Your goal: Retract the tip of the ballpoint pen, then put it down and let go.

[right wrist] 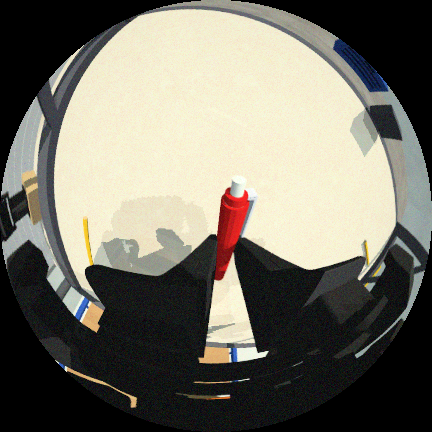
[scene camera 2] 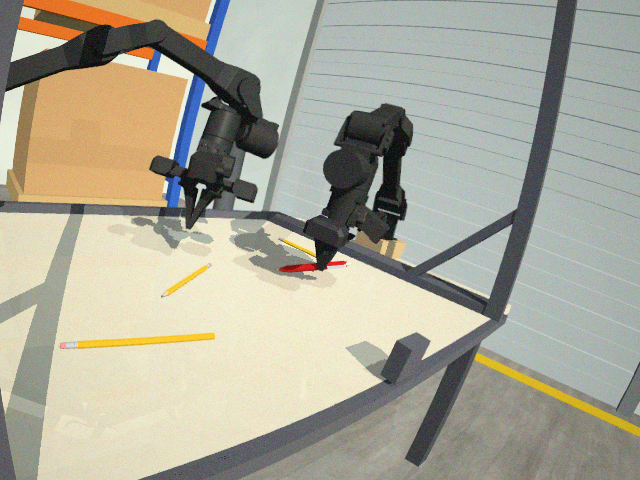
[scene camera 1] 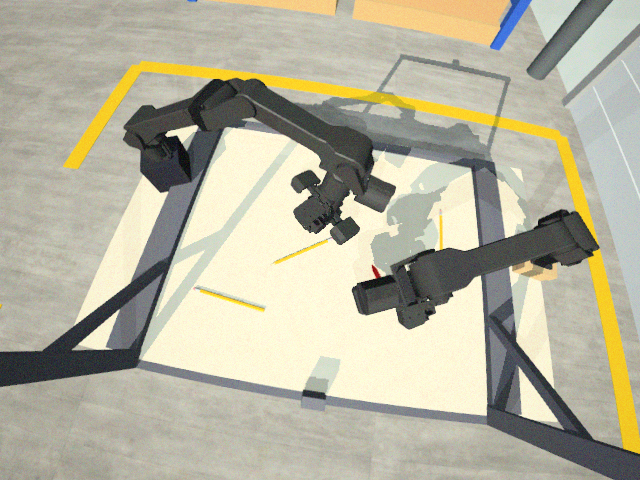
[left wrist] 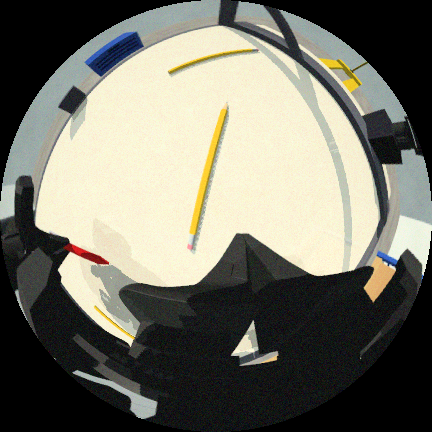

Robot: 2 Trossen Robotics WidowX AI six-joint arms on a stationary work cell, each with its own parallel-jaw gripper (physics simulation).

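Pixels of known places: left gripper, fingertip midpoint: (scene camera 2: 188, 229) (scene camera 1: 315, 223) (left wrist: 240, 238); right gripper, fingertip midpoint: (right wrist: 224, 240) (scene camera 2: 321, 269) (left wrist: 68, 244); left arm's base, origin of the base link: (scene camera 1: 159, 152).
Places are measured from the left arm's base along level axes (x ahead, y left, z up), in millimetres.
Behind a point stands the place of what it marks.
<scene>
The red ballpoint pen (scene camera 1: 375, 271) @(x 478, y -438, z -79 mm) (scene camera 2: 297, 268) @(x 474, y -452, z -78 mm) (left wrist: 87, 254) @(x 476, y -448, z -76 mm) (right wrist: 231, 220) @(x 481, y -520, z -44 mm) lies nearly level, very low over the table or touching it; which cannot be told. Its white button end stands out of the barrel toward the camera in the right wrist view, with a pale clip beside it. The writing tip is too small to make out. My right gripper (scene camera 2: 322, 268) @(x 480, y -492, z -68 mm) (right wrist: 224, 240) @(x 480, y -492, z -68 mm) points down and is shut on the pen's barrel. In scene camera 1 its fingers are hidden under the arm. My left gripper (scene camera 2: 190, 226) @(x 357, y -287, z -40 mm) (left wrist: 240, 238) @(x 357, y -287, z -40 mm) is shut and empty, above the table, away from the pen.
One pencil (scene camera 1: 302, 251) @(x 313, y -332, z -100 mm) (scene camera 2: 186, 280) @(x 299, y -336, z -101 mm) (left wrist: 207, 175) @(x 321, y -327, z -100 mm) lies near the left gripper. Another pencil (scene camera 1: 230, 299) @(x 109, y -410, z -100 mm) (scene camera 2: 136, 341) @(x 95, y -406, z -101 mm) (left wrist: 212, 59) @(x 118, y -412, z -105 mm) lies farther off. A third pencil (scene camera 1: 440, 229) @(x 717, y -366, z -101 mm) (scene camera 2: 297, 246) @(x 717, y -367, z -101 mm) (right wrist: 88, 241) @(x 684, y -434, z -103 mm) lies close to the right arm. A dark block (scene camera 1: 313, 400) @(x 250, y -670, z -49 mm) (scene camera 2: 405, 358) @(x 222, y -673, z -64 mm) stands at the table edge.
</scene>
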